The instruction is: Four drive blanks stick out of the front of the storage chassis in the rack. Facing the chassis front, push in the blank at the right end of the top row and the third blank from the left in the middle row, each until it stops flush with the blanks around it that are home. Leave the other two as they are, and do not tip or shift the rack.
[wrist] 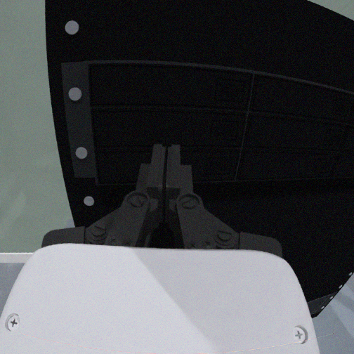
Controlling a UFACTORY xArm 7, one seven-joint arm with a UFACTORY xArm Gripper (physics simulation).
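Visible: my gripper (166, 162), black rack (253, 100).
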